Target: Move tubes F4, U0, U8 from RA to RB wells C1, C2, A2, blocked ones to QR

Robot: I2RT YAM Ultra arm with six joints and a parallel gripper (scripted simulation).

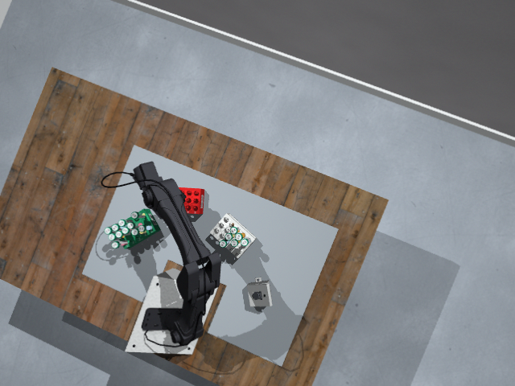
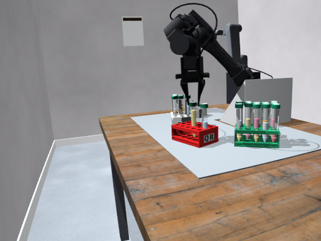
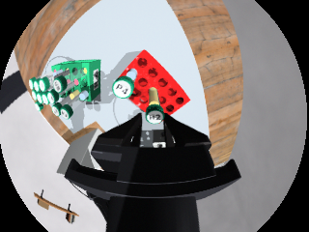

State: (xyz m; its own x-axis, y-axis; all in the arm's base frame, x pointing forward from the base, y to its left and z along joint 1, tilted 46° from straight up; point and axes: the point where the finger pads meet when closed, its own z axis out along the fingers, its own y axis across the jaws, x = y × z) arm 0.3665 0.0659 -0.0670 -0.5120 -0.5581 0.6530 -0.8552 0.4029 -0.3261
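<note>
My gripper is now 1 cm short of the tube with yellow filling, 1 cm to the right of it and 6 cm above it. Round my hand: red rack QR: 1 cm to the left, 10 cm below; tube: 1 cm behind, 5 cm to the left, 6 cm below; white rack RB: 6 cm behind, 19 cm to the right, 10 cm below.
</note>
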